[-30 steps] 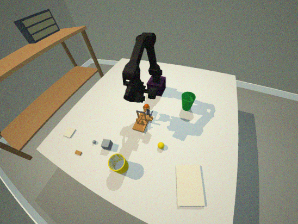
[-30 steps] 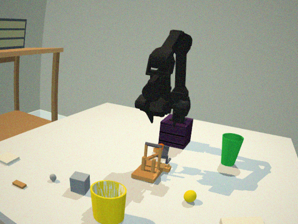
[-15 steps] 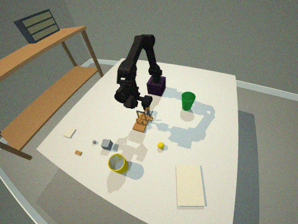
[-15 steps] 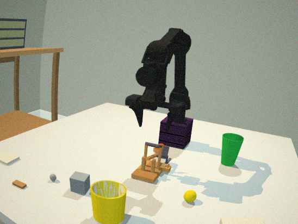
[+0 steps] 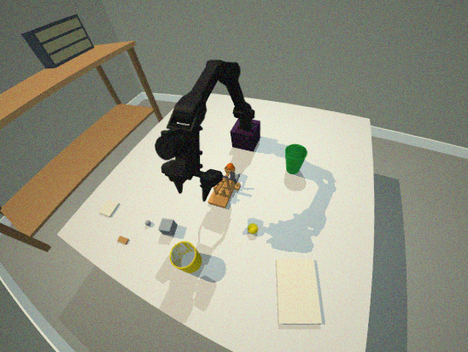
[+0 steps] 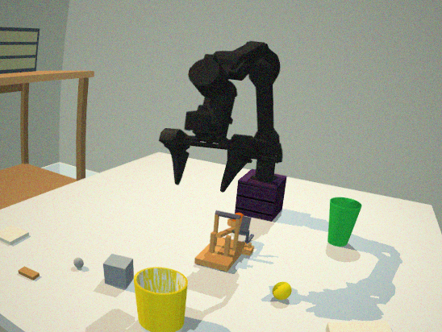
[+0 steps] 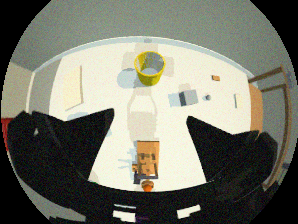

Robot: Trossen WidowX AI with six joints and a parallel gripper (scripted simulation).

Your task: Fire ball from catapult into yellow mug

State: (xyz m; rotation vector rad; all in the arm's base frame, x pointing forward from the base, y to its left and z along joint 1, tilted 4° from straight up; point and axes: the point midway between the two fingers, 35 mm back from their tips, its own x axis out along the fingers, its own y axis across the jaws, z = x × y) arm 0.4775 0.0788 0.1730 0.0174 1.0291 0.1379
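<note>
Now: the orange ball 270 mm behind my gripper tip, 40 mm to the right of it and 160 mm below it. Also, from my gripper tip: grey cube 90 mm ahead, 130 mm to the right, 190 mm below; wooden catapult 200 mm behind, 10 mm to the right, 170 mm below; yellow mug 150 mm ahead, 30 mm to the left, 190 mm below.
</note>
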